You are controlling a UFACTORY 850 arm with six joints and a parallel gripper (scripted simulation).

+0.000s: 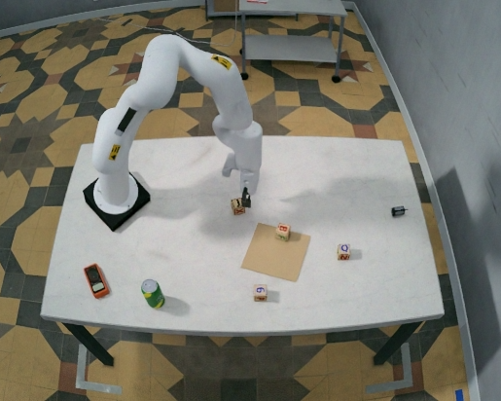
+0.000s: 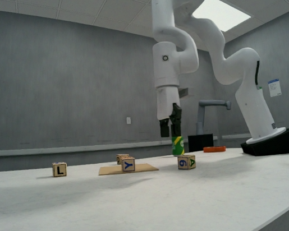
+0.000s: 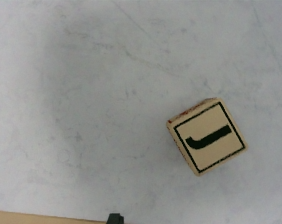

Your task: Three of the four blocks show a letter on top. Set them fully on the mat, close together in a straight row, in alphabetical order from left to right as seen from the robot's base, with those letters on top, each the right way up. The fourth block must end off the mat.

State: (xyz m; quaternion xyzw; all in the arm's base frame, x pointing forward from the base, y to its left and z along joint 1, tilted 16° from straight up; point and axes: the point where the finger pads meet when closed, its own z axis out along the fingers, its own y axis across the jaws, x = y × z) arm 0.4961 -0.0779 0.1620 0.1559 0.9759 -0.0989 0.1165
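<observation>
My gripper is now 10 cm above the J block, 4 cm past it and 3 cm to the right of it. Also, from my hand: tan mat (17 cm to the right, 12 cm below, 8 cm ahead); then Q block (31 cm ahead, 22 cm to the right, 10 cm below); then green can (36 cm behind, 33 cm to the right, 6 cm below).
</observation>
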